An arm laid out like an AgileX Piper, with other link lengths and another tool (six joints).
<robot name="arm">
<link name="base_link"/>
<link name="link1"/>
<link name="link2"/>
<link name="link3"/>
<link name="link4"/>
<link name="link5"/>
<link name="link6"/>
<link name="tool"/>
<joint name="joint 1" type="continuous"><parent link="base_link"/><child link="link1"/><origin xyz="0 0 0.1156"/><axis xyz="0 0 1"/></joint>
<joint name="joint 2" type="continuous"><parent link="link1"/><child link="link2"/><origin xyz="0 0 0" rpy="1.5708 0 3.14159"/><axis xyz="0 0 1"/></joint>
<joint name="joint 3" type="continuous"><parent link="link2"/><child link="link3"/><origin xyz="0.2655 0.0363 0" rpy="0 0 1.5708"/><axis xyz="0 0 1"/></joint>
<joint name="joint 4" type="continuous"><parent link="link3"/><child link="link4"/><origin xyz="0.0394 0.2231 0" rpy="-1.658 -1.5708 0"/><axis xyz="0 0 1"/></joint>
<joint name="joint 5" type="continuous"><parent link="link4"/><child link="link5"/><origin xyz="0 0 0" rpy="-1.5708 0 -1.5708"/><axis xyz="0 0 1"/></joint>
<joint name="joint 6" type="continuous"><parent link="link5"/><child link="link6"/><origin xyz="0 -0.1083 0" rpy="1.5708 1.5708 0"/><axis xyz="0 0 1"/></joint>
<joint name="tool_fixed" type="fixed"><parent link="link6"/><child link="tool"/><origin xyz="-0.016 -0.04 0.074" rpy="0.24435 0 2.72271"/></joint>
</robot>
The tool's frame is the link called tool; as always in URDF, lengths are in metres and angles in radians. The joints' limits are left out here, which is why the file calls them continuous.
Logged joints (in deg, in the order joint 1, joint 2, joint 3, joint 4, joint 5, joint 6), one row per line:
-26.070, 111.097, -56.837, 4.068, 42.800, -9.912
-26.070, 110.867, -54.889, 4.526, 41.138, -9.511
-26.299, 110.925, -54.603, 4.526, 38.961, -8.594
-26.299, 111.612, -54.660, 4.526, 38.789, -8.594
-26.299, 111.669, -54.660, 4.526, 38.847, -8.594
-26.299, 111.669, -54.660, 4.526, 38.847, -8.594
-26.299, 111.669, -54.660, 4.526, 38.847, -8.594
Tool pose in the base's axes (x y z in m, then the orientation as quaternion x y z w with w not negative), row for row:
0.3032, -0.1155, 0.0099, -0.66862, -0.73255, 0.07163, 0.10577
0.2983, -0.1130, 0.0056, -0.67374, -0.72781, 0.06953, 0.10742
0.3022, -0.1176, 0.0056, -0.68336, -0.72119, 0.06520, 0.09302
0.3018, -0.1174, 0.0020, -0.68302, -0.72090, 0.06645, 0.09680
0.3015, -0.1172, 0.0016, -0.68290, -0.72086, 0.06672, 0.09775
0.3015, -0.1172, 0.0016, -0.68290, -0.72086, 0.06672, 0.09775
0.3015, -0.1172, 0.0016, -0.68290, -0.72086, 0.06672, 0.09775
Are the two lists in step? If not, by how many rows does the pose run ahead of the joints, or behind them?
They are in step.
